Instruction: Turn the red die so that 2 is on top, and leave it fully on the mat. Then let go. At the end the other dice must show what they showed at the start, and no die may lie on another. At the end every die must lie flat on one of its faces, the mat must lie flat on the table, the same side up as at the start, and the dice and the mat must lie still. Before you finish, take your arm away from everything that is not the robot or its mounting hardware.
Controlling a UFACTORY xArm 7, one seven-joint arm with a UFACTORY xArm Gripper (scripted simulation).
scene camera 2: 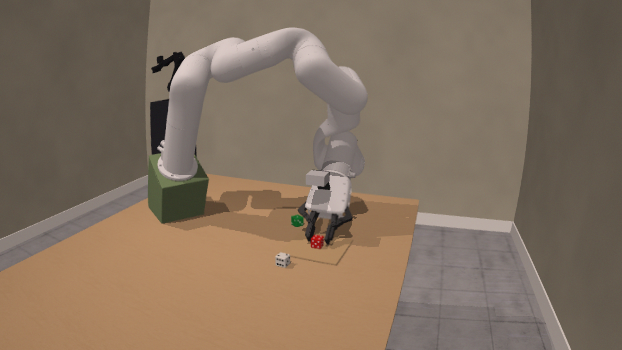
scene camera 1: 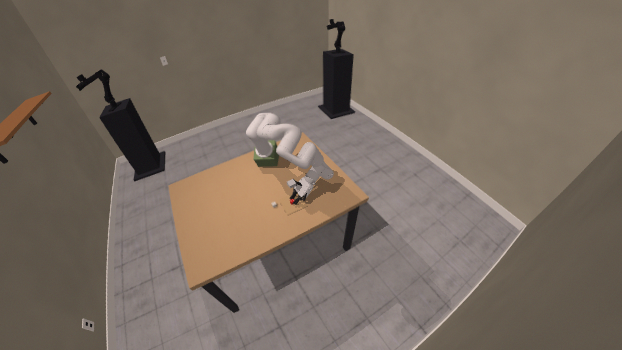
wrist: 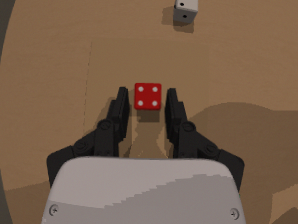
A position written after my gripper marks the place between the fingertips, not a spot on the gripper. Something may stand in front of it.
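I can see a red die (wrist: 147,96). There is a tan mat (scene camera 2: 299,247) too, which I also find in the wrist view (wrist: 114,62). Then there is my own gripper (scene camera 2: 317,241), and the wrist view has the gripper (wrist: 147,98) as well.
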